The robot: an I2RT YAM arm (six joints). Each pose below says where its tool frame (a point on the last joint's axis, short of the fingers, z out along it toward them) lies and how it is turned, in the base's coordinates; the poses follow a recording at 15 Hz.
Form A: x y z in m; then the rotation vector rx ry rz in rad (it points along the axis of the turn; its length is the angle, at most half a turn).
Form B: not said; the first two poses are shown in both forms.
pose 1, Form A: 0.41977, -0.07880, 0.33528, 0.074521, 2.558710, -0.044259
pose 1, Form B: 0.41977, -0.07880, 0.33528, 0.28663, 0.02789, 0.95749, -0.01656
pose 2, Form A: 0.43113, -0.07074, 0.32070, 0.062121, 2.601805, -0.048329
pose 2, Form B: 0.43113, -0.07074, 0.32070, 0.26606, 0.02301, 0.96352, -0.01790
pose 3, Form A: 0.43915, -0.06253, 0.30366, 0.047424, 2.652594, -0.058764
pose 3, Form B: 0.43915, -0.06253, 0.30366, 0.24155, 0.01734, 0.97000, -0.02149
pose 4, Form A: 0.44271, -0.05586, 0.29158, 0.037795, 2.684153, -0.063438
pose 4, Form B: 0.44271, -0.05586, 0.29158, 0.22624, 0.01371, 0.97370, -0.02301
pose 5, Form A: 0.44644, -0.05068, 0.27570, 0.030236, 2.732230, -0.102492
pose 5, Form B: 0.44644, -0.05068, 0.27570, 0.20223, 0.01083, 0.97859, -0.03671
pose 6, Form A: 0.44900, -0.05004, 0.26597, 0.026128, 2.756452, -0.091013
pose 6, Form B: 0.44900, -0.05004, 0.26597, 0.19058, 0.00930, 0.98109, -0.03239
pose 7, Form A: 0.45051, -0.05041, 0.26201, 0.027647, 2.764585, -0.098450
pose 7, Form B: 0.45051, -0.05041, 0.26201, 0.18646, 0.00982, 0.98179, -0.03496
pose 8, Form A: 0.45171, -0.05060, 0.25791, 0.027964, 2.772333, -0.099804
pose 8, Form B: 0.45171, -0.05060, 0.25791, 0.18263, 0.00991, 0.98250, -0.03537
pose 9, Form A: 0.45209, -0.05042, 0.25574, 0.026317, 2.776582, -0.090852
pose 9, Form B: 0.45209, -0.05042, 0.25574, 0.18070, 0.00932, 0.98297, -0.03216
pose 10, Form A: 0.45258, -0.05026, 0.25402, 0.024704, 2.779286, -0.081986
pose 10, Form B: 0.45258, -0.05026, 0.25402, 0.17952, 0.00874, 0.98329, -0.02901
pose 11, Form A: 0.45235, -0.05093, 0.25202, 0.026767, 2.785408, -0.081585
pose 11, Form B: 0.45235, -0.05093, 0.25202, 0.17650, 0.00945, 0.98383, -0.02882
